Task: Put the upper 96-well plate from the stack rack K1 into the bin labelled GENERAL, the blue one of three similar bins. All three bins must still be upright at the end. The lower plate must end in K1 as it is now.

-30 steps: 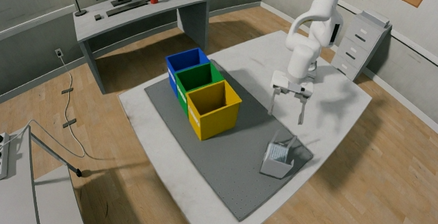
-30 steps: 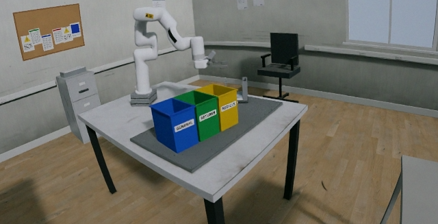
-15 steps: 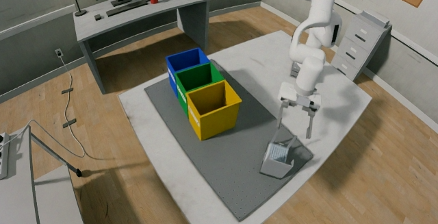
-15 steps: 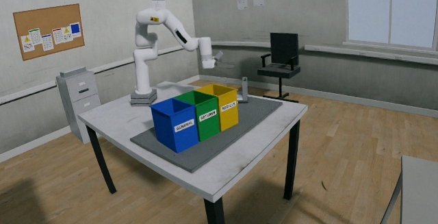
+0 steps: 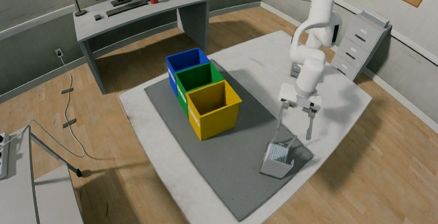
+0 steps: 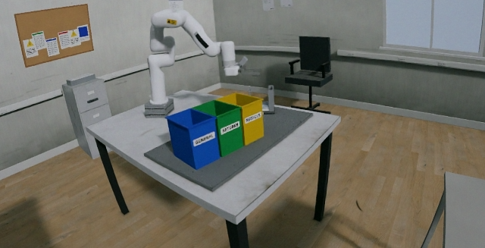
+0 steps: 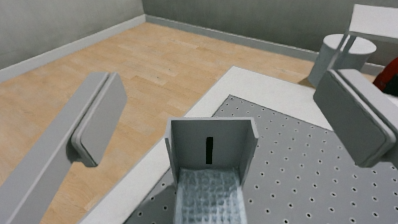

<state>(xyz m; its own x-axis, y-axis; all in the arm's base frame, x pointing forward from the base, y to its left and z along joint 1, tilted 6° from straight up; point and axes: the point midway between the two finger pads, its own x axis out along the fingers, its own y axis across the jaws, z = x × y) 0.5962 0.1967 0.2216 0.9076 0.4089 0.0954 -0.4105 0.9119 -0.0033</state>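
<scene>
My hand is 20 mm short of the white plate, 10 mm to the right of it and 200 mm above it. The rest, counted from my hand: green bin 40 mm ahead, 440 mm to the right, 140 mm below; then blue general bin 570 mm to the right, 140 mm below; then yellow bin 70 mm ahead, 310 mm to the right, 140 mm below.
</scene>
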